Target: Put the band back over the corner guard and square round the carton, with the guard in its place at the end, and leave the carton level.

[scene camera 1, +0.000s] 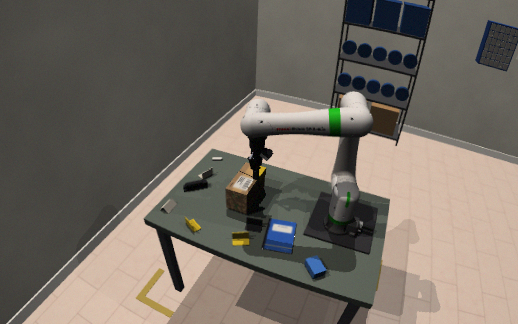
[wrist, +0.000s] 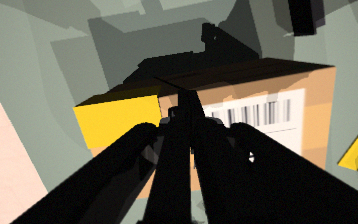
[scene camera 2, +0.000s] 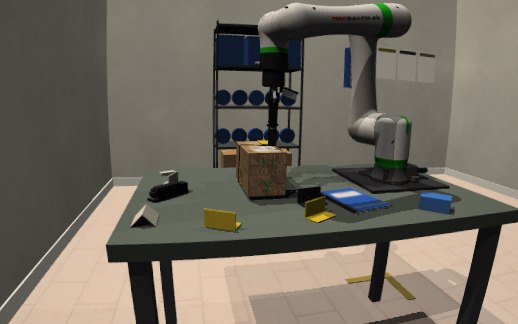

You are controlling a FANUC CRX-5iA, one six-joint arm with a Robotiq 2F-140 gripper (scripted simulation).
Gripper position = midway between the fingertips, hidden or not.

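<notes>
Scene camera 2 gives me my gripper (scene camera 2: 272,145) together with a brown carton (scene camera 2: 262,169). In the wrist view I see a yellow corner guard (wrist: 103,118), and I find the gripper (wrist: 186,103) and the carton (wrist: 290,101) there too. Scene camera 1 shows me the carton (scene camera 1: 241,193) as well.
</notes>
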